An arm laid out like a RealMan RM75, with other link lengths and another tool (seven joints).
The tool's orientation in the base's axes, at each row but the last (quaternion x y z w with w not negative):
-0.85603, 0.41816, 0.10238, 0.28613
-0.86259, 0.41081, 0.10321, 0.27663
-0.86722, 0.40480, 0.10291, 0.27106
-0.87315, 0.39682, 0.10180, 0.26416
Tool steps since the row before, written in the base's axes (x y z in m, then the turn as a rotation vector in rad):
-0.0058, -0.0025, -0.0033, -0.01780, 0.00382, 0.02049
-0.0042, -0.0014, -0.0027, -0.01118, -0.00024, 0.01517
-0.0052, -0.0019, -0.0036, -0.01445, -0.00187, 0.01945
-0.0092, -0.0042, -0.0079, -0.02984, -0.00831, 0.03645
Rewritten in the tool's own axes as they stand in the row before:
-0.0006, 0.0070, 0.0009, -0.02221, 0.00364, -0.01565
-0.0007, 0.0050, 0.0012, -0.01316, 0.00273, -0.01321
-0.0007, 0.0063, 0.0017, -0.01594, 0.00441, -0.01781
-0.0004, 0.0122, 0.0041, -0.02863, 0.01295, -0.03606

